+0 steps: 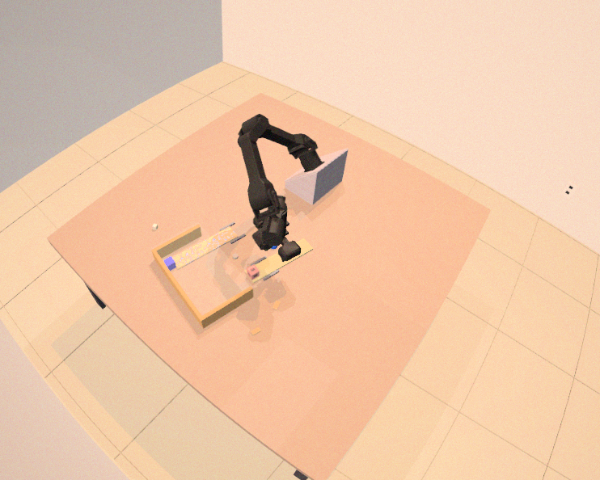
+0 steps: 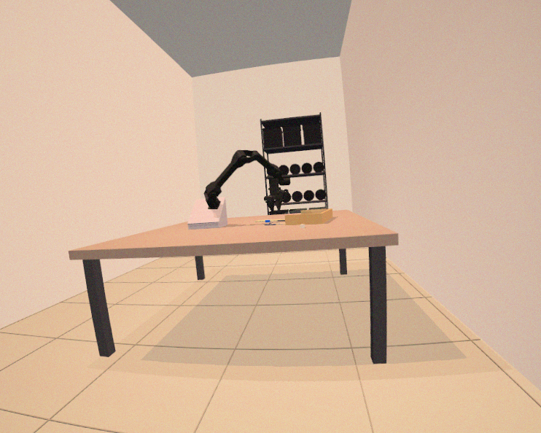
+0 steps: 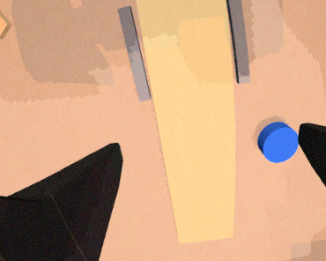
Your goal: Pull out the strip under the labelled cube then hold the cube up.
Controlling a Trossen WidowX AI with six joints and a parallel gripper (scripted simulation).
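Right now my gripper tip is 5 cm to the left of the blue disc, 5 cm above it and 4 cm past it. Also, from my gripper tip: strip 21 cm to the right, 14 cm ahead, 5 cm below; grey ball 11 cm to the right, 8 cm ahead, 5 cm below; white cube 41 cm to the right, 22 cm ahead, 5 cm below.
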